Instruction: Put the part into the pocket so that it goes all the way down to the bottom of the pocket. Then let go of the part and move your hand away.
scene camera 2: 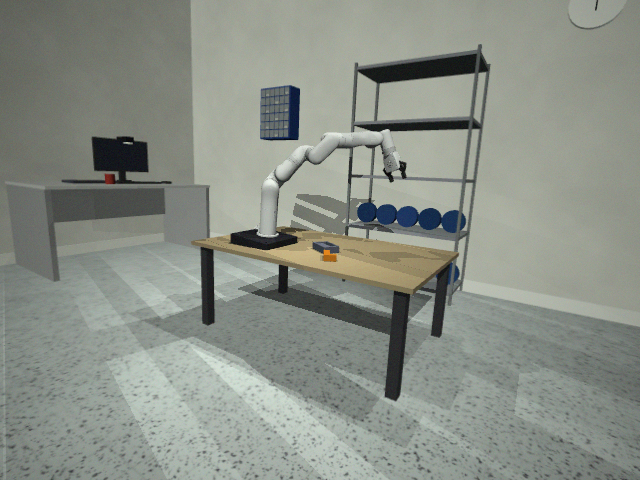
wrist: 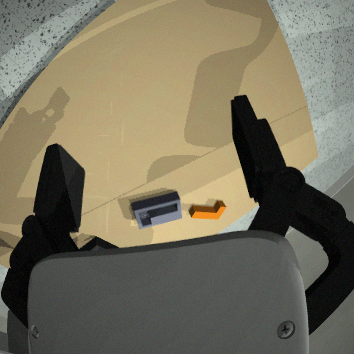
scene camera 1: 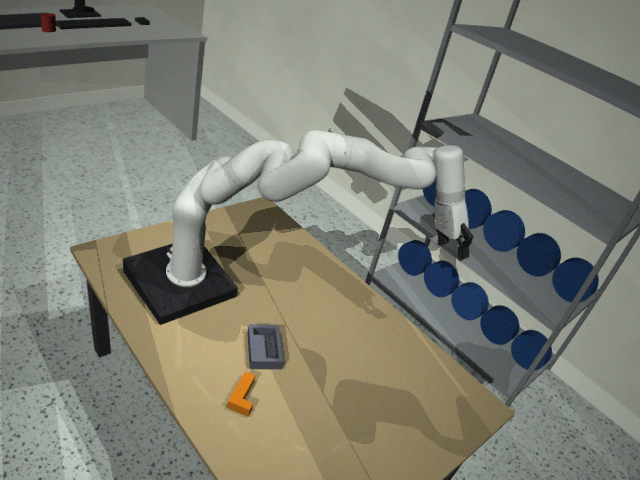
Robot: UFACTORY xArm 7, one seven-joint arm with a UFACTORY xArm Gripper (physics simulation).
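Frame: origin at the arm's base, x ahead, y left, z up, level; millimetres.
Where they show: gripper, between the fingertips: (scene camera 2: 398, 180) (wrist: 144, 135) (scene camera 1: 453, 251); arm's base, origin of its link: (scene camera 2: 267, 234) (scene camera 1: 186, 272).
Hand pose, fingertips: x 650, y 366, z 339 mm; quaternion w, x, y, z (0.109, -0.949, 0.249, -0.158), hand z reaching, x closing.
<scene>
Each offset is from my fingertips to the top centre of the thing. Level surfaces: height alone.
An orange L-shaped part @[dx -205, dy -520, dz -356 mm] (scene camera 1: 239, 398) (scene camera 2: 329, 256) (wrist: 206, 212) lies flat on the table, apart from the pocket block. The grey-blue block with the pocket @[dx -290, dy -367, dz -349 mm] (scene camera 1: 256, 356) (scene camera 2: 325, 248) (wrist: 167, 218) sits on the table between the part and the robot's base. Its recess is L-shaped and no part lies in it. My gripper (scene camera 1: 453, 249) (scene camera 2: 397, 176) (wrist: 144, 135) is open and empty. It hangs high above the table, well away from both the part and the block; in the wrist view both show below it, between the spread fingers and near the gripper's body.
The wooden table @[dz -385 mm] (scene camera 1: 361, 330) (scene camera 2: 372, 266) carries the black base plate (scene camera 1: 155, 304) (scene camera 2: 258, 241) of the arm. A metal shelf rack (scene camera 1: 439, 67) (scene camera 2: 472, 98) with blue discs stands behind the table, near the gripper in scene camera 1. A desk (scene camera 1: 173, 77) (scene camera 2: 28, 227) stands farther back.
</scene>
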